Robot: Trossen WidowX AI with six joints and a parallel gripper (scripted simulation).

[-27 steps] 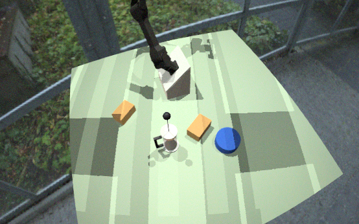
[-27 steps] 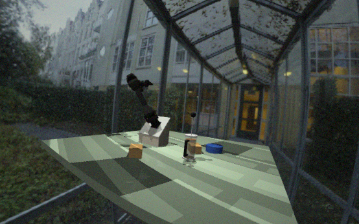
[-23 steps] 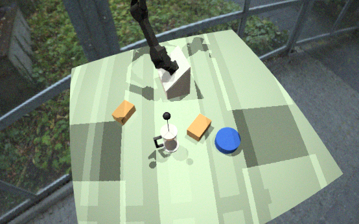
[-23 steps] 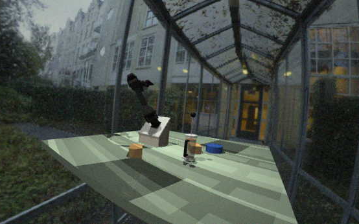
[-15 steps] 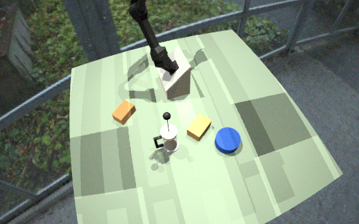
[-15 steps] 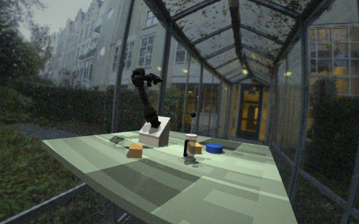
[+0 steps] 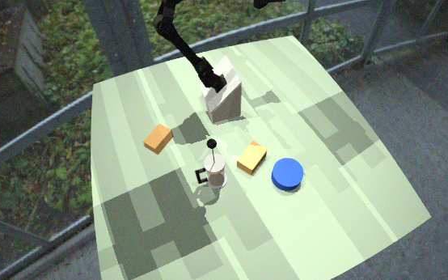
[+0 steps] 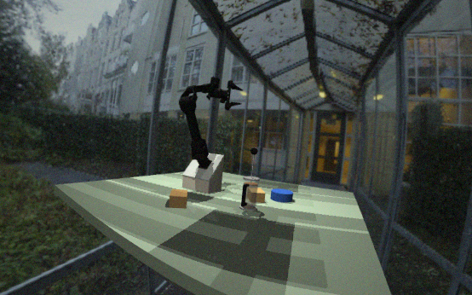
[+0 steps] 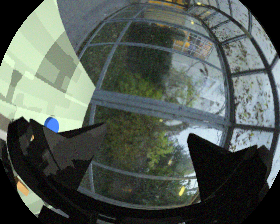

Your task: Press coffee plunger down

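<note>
Right now my gripper tip is 270 mm short of the coffee press, 350 mm to the left of it and 450 mm above it.
</note>
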